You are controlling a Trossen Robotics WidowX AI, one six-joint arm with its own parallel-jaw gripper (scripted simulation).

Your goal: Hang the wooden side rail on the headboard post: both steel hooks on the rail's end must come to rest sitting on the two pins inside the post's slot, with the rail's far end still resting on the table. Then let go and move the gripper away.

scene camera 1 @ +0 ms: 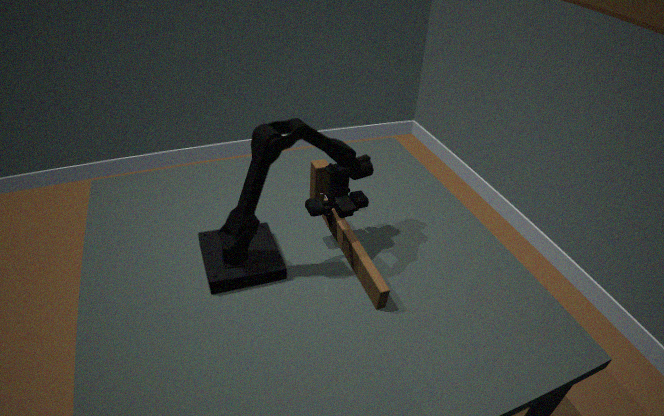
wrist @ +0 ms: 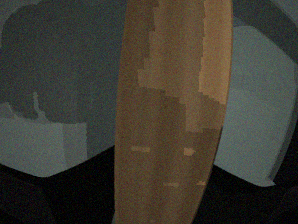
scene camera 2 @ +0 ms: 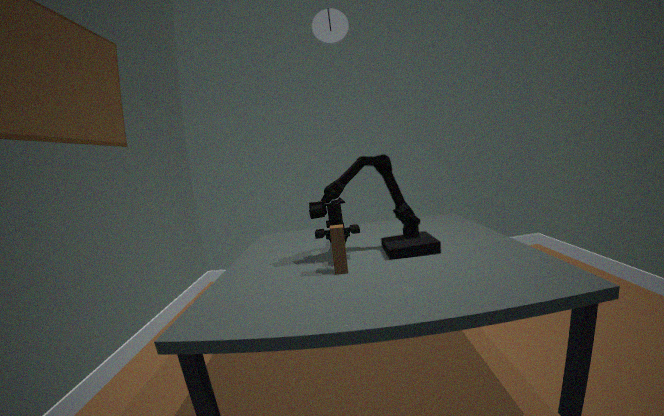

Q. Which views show the wooden side rail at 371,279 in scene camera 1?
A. Scene camera 1 and the wrist view only.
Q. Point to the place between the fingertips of the gripper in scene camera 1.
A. At 334,225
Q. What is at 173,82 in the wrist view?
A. A wooden side rail.
